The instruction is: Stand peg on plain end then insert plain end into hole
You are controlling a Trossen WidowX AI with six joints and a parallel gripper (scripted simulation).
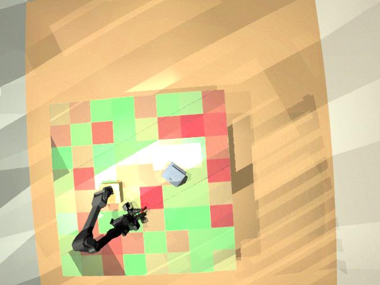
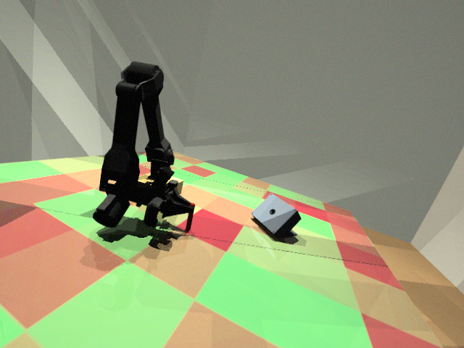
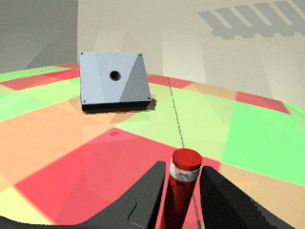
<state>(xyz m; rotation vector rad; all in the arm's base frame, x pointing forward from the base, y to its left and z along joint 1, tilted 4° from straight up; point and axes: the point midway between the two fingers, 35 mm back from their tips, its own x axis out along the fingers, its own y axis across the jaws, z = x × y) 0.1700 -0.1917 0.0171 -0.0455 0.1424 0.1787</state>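
The red peg lies 10 mm below my gripper tip. Also, from my gripper tip: grey sloped panel (250 mm ahead, 170 mm to the left, 20 mm below).
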